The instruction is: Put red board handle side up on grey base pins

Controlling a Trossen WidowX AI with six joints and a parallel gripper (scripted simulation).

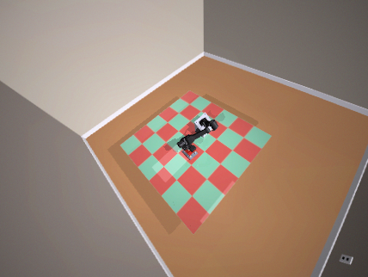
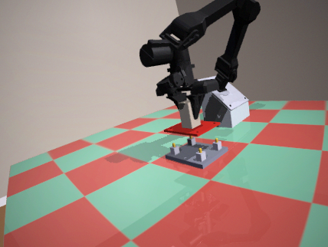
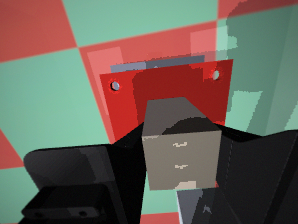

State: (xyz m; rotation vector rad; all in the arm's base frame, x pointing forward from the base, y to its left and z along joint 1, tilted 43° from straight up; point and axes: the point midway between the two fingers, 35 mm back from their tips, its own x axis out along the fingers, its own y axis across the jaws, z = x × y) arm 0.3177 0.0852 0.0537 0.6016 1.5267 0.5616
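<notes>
The grey base is 100 mm below my gripper tip. Also, from my gripper tip: flat red board: right at my gripper tip.
</notes>
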